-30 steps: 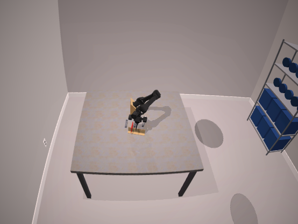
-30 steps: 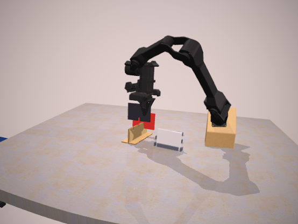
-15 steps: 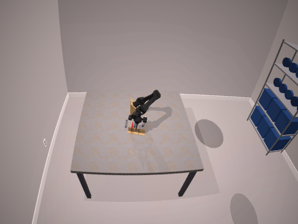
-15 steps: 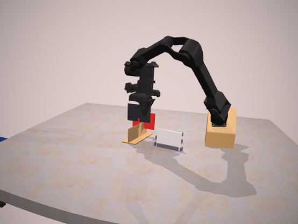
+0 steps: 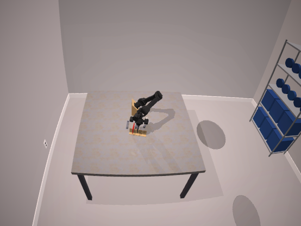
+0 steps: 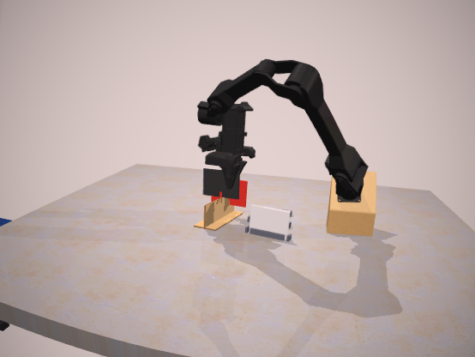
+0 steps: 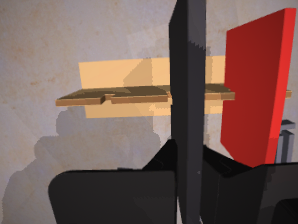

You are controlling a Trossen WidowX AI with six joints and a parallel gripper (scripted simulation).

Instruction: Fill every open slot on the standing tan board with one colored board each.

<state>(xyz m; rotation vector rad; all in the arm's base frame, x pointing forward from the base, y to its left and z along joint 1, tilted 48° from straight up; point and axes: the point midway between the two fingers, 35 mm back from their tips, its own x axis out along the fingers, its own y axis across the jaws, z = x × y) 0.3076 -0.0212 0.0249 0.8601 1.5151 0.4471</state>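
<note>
The tan board is 2 cm ahead of my gripper tip, 1 cm to the right of it and 6 cm below it. Also, from my gripper tip: dark navy board: 2 cm ahead, 1 cm to the right; red board: 1 cm ahead, 5 cm to the right, 3 cm below; white board: 11 cm behind, 9 cm to the left, 6 cm below.
</note>
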